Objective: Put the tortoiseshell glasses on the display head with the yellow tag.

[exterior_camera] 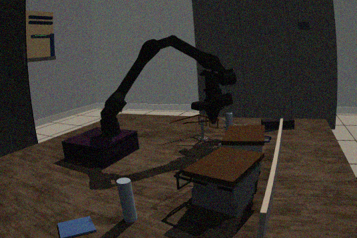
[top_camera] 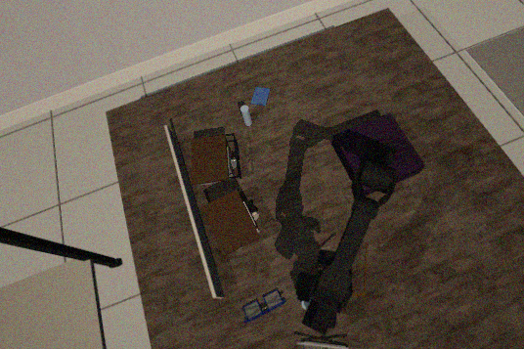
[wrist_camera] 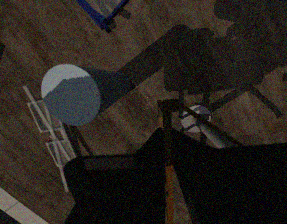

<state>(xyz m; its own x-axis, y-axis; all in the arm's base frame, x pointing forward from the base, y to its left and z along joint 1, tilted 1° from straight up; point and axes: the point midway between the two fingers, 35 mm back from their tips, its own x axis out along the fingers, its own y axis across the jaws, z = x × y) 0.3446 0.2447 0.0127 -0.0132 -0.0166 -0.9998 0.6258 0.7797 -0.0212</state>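
The white-footed pin lies 40 mm behind my gripper tip, 30 mm to the right of it and 30 mm below it. Also, from my gripper tip: display head (120 mm ahead, 290 mm to the right); then flat pair of glasses (80 mm ahead, 140 mm to the left, 40 mm below); then long rail (240 mm ahead, 420 mm to the right).
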